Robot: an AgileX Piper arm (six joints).
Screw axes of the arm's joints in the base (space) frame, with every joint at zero. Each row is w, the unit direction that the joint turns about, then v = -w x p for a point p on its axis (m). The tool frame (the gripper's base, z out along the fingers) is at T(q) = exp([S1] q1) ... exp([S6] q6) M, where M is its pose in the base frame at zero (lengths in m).
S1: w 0 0 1 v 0 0 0
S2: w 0 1 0 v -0.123 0 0
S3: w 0 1 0 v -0.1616 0 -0.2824
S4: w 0.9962 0 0.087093 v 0 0.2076 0
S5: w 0 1 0 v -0.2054 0 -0.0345
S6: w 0.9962 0 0.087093 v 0 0.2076 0
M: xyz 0.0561 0 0.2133 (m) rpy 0 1.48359 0 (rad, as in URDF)
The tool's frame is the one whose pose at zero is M.
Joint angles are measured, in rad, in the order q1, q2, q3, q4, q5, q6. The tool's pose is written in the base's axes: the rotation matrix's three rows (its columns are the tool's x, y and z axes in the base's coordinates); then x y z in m. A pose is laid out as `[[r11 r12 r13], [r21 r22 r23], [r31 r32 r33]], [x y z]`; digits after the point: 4 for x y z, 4 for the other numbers.
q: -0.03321 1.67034 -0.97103 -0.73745 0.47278 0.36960
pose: [[-0.8494 -0.0587 0.5245], [-0.2628 0.9089 -0.3238], [-0.4577 -0.4128 -0.7874]], [0.3319 -0.0389 0.2025]
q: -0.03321 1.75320 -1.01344 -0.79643 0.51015 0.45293
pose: [[-0.8800 -0.0284 0.4742], [-0.2258 0.9032 -0.3650], [-0.4179 -0.4283 -0.8012]], [0.3448 -0.0432 0.1861]
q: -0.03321 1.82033 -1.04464 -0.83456 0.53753 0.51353
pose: [[-0.9018 -0.0060 0.4320], [-0.1947 0.8983 -0.3940], [-0.3857 -0.4394 -0.8113]], [0.3539 -0.0463 0.1710]
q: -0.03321 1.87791 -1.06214 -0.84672 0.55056 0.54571
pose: [[-0.9200 0.0012 0.3919], [-0.1714 0.8980 -0.4051], [-0.3524 -0.4399 -0.8260]], [0.3594 -0.0476 0.1549]
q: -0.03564 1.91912 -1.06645 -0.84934 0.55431 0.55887
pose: [[-0.9338 -0.0015 0.3579], [-0.1579 0.8991 -0.4082], [-0.3212 -0.4377 -0.8398]], [0.3611 -0.0488 0.1410]
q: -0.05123 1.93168 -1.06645 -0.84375 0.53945 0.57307
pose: [[-0.9360 0.0212 0.3514], [-0.1305 0.9062 -0.4023], [-0.3269 -0.4224 -0.8454]], [0.3614 -0.0535 0.1364]
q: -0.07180 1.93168 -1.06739 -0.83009 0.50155 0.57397
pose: [[-0.9276 0.0428 0.3712], [-0.1107 0.9173 -0.3824], [-0.3568 -0.3958 -0.8462]], [0.3630 -0.0585 0.1365]
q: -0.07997 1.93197 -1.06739 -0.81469 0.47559 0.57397
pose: [[-0.9211 0.0551 0.3854], [-0.0973 0.9259 -0.3651], [-0.3769 -0.3738 -0.8475]], [0.3641 -0.0596 0.1363]
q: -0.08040 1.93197 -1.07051 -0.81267 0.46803 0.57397
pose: [[-0.9176 0.0564 0.3935], [-0.0975 0.9277 -0.3603], [-0.3854 -0.3690 -0.8458]], [0.3653 -0.0593 0.1370]
